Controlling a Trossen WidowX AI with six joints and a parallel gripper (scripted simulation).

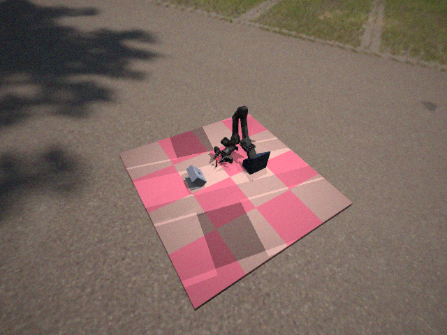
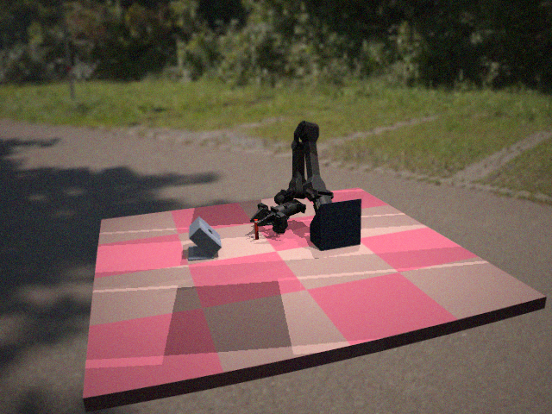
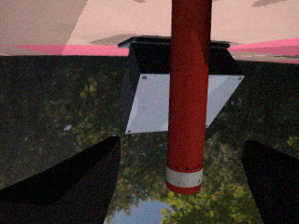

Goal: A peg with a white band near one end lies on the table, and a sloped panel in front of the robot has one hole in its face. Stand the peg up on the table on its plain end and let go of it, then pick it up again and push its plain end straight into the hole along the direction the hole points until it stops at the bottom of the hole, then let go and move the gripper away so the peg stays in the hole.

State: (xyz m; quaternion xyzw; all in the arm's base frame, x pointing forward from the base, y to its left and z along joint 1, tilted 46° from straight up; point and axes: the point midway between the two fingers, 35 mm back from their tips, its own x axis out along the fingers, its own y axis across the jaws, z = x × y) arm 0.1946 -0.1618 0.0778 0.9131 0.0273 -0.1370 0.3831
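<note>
My gripper tip is now 1 cm past the peg and 1 cm above it. From my gripper tip the other things lie so: sloped panel (20 cm ahead, 4 cm to the left).
</note>
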